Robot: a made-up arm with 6 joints. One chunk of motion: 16 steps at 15 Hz.
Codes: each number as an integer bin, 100 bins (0 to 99) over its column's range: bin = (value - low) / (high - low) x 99, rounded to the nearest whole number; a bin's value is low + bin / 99 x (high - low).
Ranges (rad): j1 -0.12..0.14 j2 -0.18..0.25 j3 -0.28..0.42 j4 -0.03..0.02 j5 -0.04..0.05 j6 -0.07..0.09
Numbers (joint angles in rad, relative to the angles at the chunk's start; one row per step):
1: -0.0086 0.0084 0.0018 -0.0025 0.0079 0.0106
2: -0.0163 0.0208 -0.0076 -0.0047 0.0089 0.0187
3: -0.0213 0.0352 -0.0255 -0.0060 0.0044 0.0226
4: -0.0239 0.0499 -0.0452 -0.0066 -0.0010 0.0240
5: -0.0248 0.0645 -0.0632 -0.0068 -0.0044 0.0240
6: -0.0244 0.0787 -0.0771 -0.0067 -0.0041 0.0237
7: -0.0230 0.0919 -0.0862 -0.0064 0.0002 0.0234
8: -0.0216 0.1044 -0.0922 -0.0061 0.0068 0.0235
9: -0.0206 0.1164 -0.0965 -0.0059 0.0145 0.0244
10: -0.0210 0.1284 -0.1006 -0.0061 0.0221 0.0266
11: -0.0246 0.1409 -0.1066 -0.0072 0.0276 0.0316
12: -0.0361 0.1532 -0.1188 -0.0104 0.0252 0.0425
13: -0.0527 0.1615 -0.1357 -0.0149 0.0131 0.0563
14: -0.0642 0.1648 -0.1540 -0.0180 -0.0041 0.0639
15: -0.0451 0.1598 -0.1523 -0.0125 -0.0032 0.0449
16: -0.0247 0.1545 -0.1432 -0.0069 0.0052 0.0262
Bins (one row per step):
1: 42 43 40 54 53 50
2: 39 46 39 50 54 55
3: 38 50 36 48 49 57
4: 37 53 33 46 43 58
5: 36 56 31 46 39 58
6: 36 60 29 46 39 58
7: 37 63 27 47 44 58
8: 37 65 27 47 51 58
9: 38 68 26 48 60 58
10: 38 71 25 47 68 60
11: 36 74 25 45 74 63
12: 32 77 23 39 72 70
13: 26 79 20 30 58 78
14: 21 79 18 24 39 83
15: 29 78 18 35 40 71
16: 36 77 19 46 50 60

